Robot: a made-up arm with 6 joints.
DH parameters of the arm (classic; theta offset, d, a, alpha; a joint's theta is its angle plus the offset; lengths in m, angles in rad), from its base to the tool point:
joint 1: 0 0.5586 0.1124 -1.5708
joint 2: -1.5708 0 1.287 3.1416
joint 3: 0 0 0.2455 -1.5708
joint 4: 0 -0.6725 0 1.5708
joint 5: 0 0 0 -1.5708
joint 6: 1.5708 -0.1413 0 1.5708
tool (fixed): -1.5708 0 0 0
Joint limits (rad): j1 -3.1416..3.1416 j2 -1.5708..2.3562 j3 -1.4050..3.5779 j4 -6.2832..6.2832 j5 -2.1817..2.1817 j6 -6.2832..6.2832
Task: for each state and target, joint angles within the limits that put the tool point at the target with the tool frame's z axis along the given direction. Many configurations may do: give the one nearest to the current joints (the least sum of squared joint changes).
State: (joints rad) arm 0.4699 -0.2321 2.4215 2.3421 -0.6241 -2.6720
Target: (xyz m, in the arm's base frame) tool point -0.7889 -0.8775 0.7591 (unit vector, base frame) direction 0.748 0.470 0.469
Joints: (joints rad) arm 0.7456 -0.8068 2.9898 2.2227 -1.3446 -3.1152
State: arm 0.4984 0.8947 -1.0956 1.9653 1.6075 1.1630
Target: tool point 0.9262 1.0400 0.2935 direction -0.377 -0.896 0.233
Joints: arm 0.7502 1.2264 -0.5270 1.9838 1.5423 1.5026
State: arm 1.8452 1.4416 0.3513 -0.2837 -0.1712 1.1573
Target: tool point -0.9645 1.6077 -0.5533 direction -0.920 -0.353 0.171
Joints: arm 2.1088 1.9409 0.7465 0.1118 0.2895 1.2235
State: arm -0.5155 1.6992 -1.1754 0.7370 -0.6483 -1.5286
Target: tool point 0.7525 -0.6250 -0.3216 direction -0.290 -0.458 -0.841
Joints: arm -0.6292 1.7701 -0.5465 0.5042 -1.1571 -0.8654
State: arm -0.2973 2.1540 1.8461 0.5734 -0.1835 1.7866
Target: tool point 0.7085 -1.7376 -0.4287 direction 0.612 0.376 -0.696
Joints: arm -1.1924 2.3546 1.9057 0.2992 0.4080 2.0728
